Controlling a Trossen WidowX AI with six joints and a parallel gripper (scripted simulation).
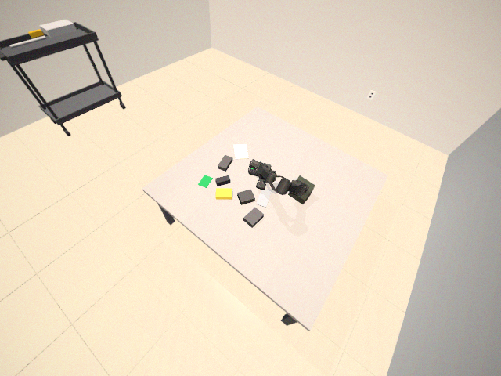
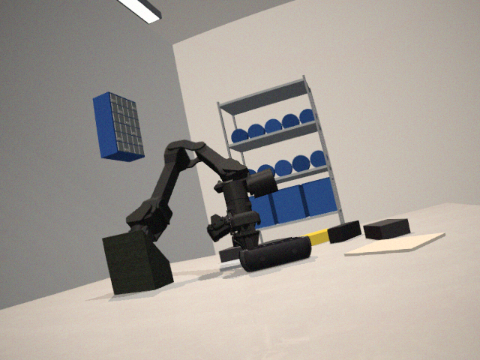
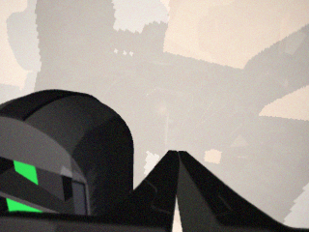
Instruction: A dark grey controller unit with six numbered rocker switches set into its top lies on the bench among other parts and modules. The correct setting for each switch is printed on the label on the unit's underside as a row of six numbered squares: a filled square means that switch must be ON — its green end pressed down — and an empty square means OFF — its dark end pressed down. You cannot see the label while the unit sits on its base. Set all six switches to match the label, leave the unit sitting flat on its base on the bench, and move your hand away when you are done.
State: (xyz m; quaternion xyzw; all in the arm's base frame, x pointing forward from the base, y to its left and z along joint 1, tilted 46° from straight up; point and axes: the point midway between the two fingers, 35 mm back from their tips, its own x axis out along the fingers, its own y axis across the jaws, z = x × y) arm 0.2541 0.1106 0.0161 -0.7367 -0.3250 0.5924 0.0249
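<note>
The light grey plate lies 100 mm behind my gripper tip and 100 mm to the left of it. Also, from my gripper tip: green card (280 mm ahead, 290 mm to the left); yellow block (110 mm ahead, 280 mm to the left, 10 mm above); white sheet (320 mm ahead, 100 mm to the right).
</note>
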